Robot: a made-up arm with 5 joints. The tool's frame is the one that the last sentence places.
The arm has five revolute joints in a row. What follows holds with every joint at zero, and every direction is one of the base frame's.
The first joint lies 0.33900 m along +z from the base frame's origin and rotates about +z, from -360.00 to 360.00 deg.
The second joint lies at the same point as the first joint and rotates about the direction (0, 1, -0.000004), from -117.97 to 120.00 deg.
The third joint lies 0.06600 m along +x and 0.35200 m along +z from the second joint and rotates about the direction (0, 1, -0.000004), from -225.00 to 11.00 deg.
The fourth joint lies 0.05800 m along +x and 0.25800 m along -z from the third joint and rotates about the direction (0, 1, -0.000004), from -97.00 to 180.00 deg.
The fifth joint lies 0.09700 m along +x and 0.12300 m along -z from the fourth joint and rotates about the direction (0, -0.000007, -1), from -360.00 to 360.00 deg.
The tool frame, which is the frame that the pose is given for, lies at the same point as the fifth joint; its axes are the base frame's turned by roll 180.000, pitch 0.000 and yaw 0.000 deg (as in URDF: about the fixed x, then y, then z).
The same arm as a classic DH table. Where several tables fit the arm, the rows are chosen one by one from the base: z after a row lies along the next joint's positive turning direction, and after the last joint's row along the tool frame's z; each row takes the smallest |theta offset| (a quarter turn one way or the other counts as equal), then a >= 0, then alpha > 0; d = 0 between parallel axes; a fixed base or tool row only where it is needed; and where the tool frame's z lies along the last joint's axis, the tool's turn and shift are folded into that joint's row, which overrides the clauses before.
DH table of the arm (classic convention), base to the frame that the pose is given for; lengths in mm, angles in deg. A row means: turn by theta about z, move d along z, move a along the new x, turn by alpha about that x. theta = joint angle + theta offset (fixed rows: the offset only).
joint 1: theta offset 0.00  d 339.0  a 0.0  alpha -90.00
joint 2: theta offset -79.38  d 0.0  a 358.1  alpha 0.00
joint 3: theta offset -23.29  d 0.0  a -264.4  alpha 0.00
joint 4: theta offset -77.33  d 0.0  a -97.0  alpha 90.00
joint 5: theta offset 180.00  d 123.0  a 0.0  alpha 0.00
Joint limits (deg, base to tool): -360.00..360.00 -117.97..120.00 -225.00..11.00 -97.00..180.00 -360.00..360.00

